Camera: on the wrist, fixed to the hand. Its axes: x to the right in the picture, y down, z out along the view.
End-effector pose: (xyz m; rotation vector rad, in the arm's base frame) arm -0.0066 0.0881 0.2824 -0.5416 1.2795 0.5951
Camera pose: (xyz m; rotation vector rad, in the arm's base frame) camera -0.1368 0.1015 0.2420 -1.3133 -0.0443 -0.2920
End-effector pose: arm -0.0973 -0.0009 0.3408 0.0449 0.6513 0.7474
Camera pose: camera -0.2014 0.0674 0.2837 -0.5203 -0.1617 -0.6115
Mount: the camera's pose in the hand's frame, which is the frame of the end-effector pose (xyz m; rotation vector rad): 0.0175 0.0999 -0.0920 -0.4000 -0.6118 -1.5048
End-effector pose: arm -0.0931 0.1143 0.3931 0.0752 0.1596 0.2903
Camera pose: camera -0.1198 0.2195 0.3096 -0.3530 -0.4637 -1.2021
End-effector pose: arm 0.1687 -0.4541 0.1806 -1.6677 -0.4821 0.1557
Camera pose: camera 0.2409 -0.5394 0.1015 -1.1875 -2.1817 -0.5944
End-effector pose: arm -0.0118 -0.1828 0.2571 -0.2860 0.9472 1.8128
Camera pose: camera -0.1268 -0.2532 0.2332 -0.4686 -0.1809 0.5422
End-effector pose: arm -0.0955 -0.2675 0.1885 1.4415 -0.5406 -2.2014
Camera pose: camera -0.0012 -0.3665 0.1956 -0.5835 -0.7750 2.2421
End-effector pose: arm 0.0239 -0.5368 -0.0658 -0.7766 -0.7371 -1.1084
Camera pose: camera 0.1355 -0.5972 -0.1172 0.8639 1.7630 2.4362
